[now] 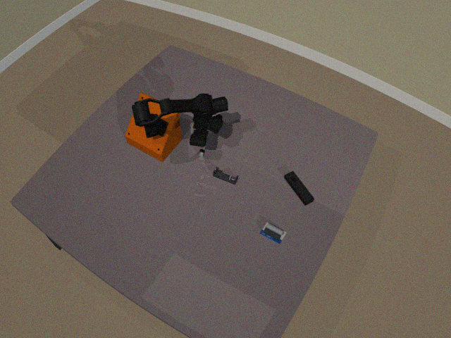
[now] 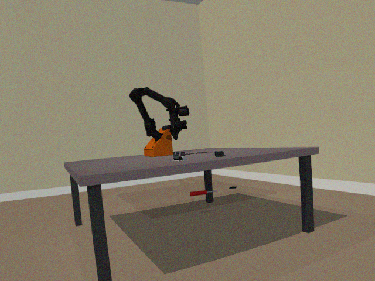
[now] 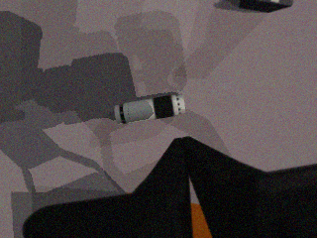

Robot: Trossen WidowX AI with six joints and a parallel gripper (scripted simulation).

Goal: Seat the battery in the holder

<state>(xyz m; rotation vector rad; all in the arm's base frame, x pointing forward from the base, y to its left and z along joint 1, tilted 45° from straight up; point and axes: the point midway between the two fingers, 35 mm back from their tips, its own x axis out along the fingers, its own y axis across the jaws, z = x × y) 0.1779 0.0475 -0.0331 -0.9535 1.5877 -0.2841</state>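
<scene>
My gripper tip is 10 mm past the battery, 20 mm to the right of it and 90 mm above it. From my gripper tip the other things lie so: red tool: 430 mm ahead, 30 mm to the right, 290 mm below; black remote-like bar: 430 mm ahead, 70 mm to the left, 90 mm below; white box: 440 mm ahead, 160 mm to the right, 90 mm below.
</scene>
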